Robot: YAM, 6 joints.
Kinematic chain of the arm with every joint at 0, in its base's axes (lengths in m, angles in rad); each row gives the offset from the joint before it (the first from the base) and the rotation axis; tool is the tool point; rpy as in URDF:
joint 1: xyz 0 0 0.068 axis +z
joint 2: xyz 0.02 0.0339 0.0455 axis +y
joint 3: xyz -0.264 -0.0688 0 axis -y
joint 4: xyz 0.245 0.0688 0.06 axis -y
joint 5: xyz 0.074 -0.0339 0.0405 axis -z
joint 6: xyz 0.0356 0 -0.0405 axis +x
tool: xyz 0 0 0 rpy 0 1.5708 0
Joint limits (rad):
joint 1: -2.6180..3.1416
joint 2: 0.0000..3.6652
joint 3: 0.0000..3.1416
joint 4: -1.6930..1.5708
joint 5: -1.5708..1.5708
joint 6: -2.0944..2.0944
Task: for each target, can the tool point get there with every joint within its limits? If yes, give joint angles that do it. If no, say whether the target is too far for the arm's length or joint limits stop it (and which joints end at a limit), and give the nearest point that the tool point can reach.
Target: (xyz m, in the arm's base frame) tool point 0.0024 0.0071 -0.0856
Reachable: yes | joints -0.2638 3.0515 0.3921 0.0593 -0.2104 1.6234
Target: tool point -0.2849 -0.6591 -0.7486
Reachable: no: too far | nearest point -0.1763 -0.4078 -0.3229 | short by 0.506 m
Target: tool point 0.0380 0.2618 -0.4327
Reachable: no: joint limits stop it (at a limit: joint 2) | nearest point 0.0377 0.2598 -0.3801 | short by 0.053 m
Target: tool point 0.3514 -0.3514 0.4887
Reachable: yes | joints -0.8393 2.3109 2.5612 0.4313 -0.8498 1.6398
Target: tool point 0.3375 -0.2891 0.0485
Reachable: yes | joints -0.7584 2.3254 1.2590 0.2824 -0.6761 -0.8758
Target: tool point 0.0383 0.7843 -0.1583
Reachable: no: too far | nearest point 0.0297 0.6090 -0.0960 | short by 0.186 m
